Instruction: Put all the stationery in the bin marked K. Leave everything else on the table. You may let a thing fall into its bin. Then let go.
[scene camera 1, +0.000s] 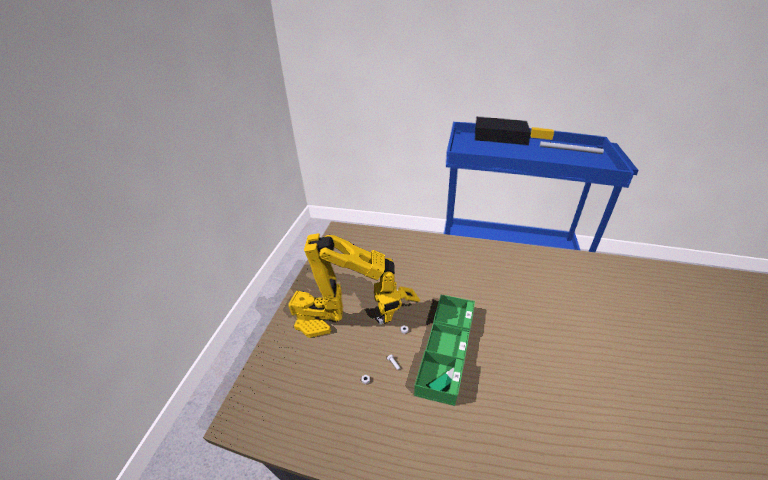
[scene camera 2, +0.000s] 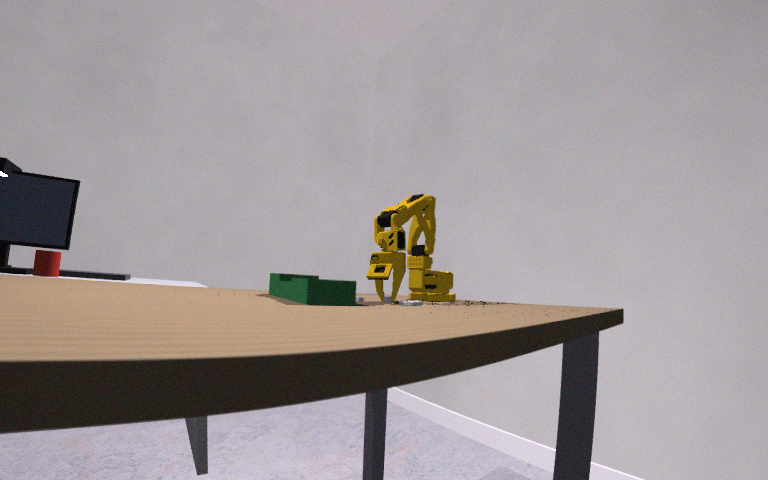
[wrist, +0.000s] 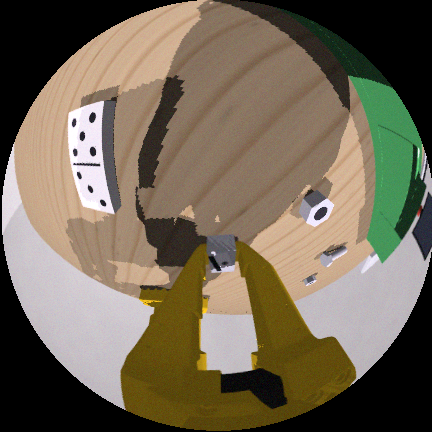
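Pixels of known places: hand, its tool point: (scene camera 1: 383, 316) (scene camera 2: 391, 299) (wrist: 208, 251); arm's base, origin of its link: (scene camera 1: 324, 321) (scene camera 2: 425, 300).
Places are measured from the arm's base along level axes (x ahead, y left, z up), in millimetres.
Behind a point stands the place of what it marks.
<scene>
A small grey sharpener-like block (wrist: 221, 251) @[x 147, y 40, z 11 mm] (scene camera 2: 387, 299) @[x 147, y 41, z 5 mm] is between my jaw tips at table level. My gripper (wrist: 221, 246) @[x 137, y 42, z 6 mm] (scene camera 2: 388, 298) @[x 137, y 42, z 6 mm] points down and is shut on it, a jaw pressing on each side. In scene camera 1, my gripper (scene camera 1: 385, 319) is left of the green three-bin box (scene camera 1: 436, 397) @[x 291, y -145, z 17 mm] (scene camera 2: 331, 293) @[x 308, y 105, z 18 mm] (wrist: 395, 150). A teal item with a whitish end (scene camera 1: 440, 380) @[x 294, y -108, z 20 mm] lies in the nearest bin. The bin labels (scene camera 1: 468, 314) @[x 336, y 62, z 35 mm] (scene camera 1: 462, 345) @[x 330, y -21, z 28 mm] (scene camera 1: 456, 376) @[x 324, y -106, z 42 mm] are too small to read.
A hex nut (scene camera 1: 404, 329) @[x 195, y 12, z 8 mm] (wrist: 316, 207) @[x 194, y 20, z 8 mm] lies between gripper and box. A bolt (scene camera 1: 393, 362) @[x 190, y -79, z 8 mm] (wrist: 333, 256) @[x 188, y -71, z 8 mm] and another nut (scene camera 1: 365, 379) @[x 142, y -132, z 8 mm] (wrist: 310, 280) @[x 144, y -122, z 7 mm] lie nearer the front. A white domino (wrist: 92, 155) lies at the left of the wrist view. A blue cart (scene camera 1: 538, 163) stands behind the table.
</scene>
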